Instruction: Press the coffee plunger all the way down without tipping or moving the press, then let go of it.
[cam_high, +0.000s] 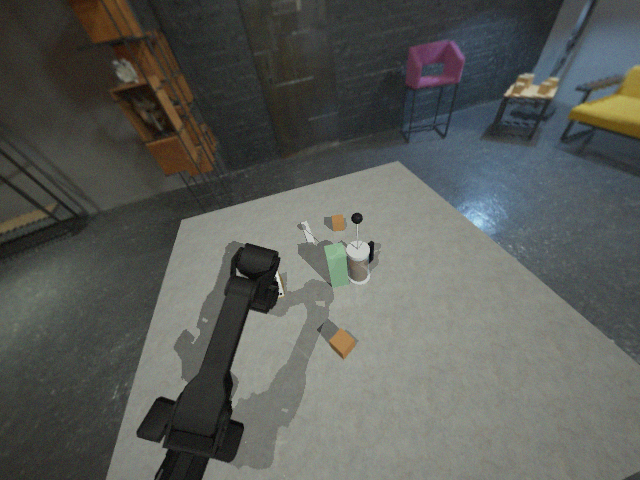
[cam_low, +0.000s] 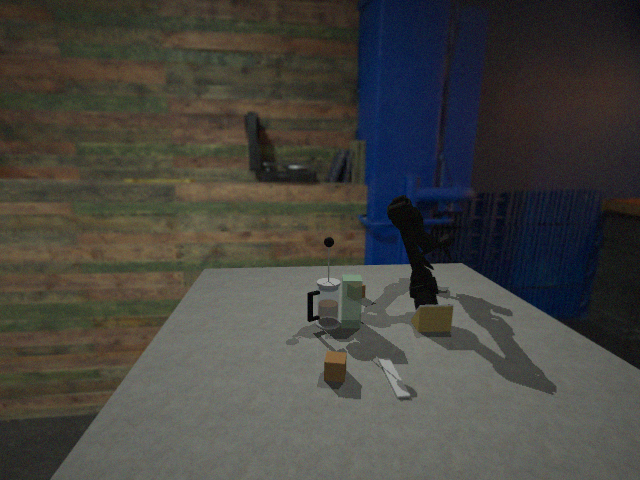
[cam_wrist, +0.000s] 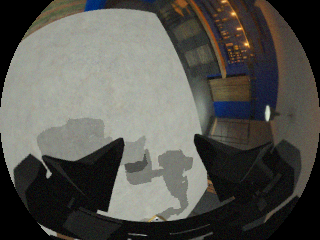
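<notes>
The glass coffee press lies 490 mm ahead of my gripper tip, 400 mm to the left of it and 50 mm above it. From my gripper tip the other things lie so: white bar 670 mm to the left, 310 mm ahead, 90 mm below; then tall green box 400 mm ahead, 390 mm to the left, 10 mm below.
</notes>
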